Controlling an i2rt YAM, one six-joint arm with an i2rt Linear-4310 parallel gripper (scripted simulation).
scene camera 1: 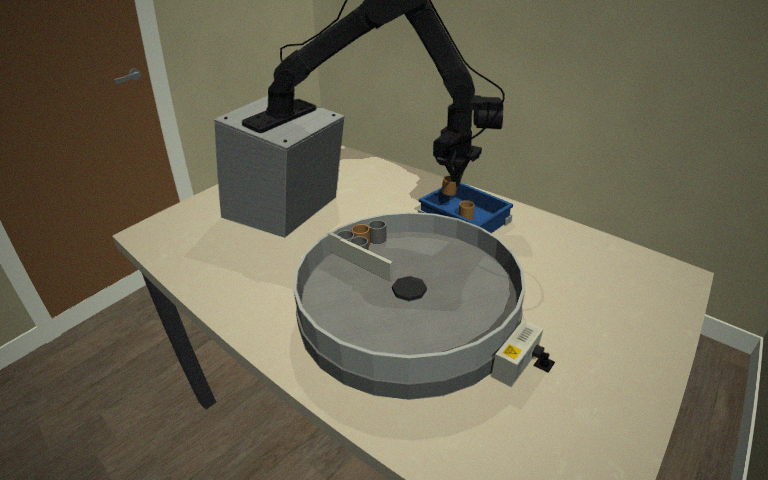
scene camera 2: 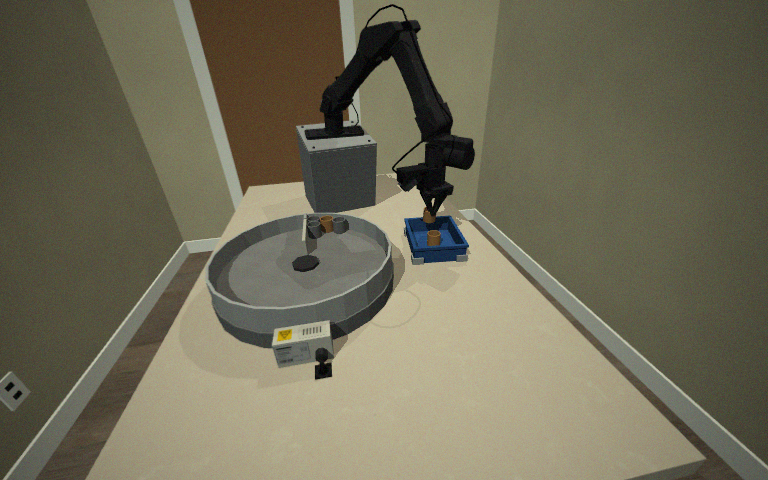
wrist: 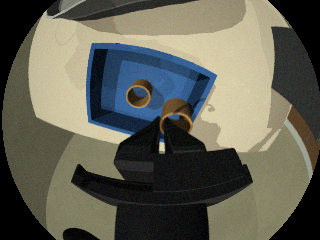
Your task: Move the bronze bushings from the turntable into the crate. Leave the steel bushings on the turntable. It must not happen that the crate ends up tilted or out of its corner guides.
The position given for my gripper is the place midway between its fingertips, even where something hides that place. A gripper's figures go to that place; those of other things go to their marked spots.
My gripper [scene camera 2: 432,214]: 0.94 m from the lens. A blue crate [scene camera 2: 452,242]: 0.96 m from the lens. A grey turntable [scene camera 2: 274,272]: 0.79 m from the lens. The marked spots on the blue crate and the grey turntable are 0.51 m apart.
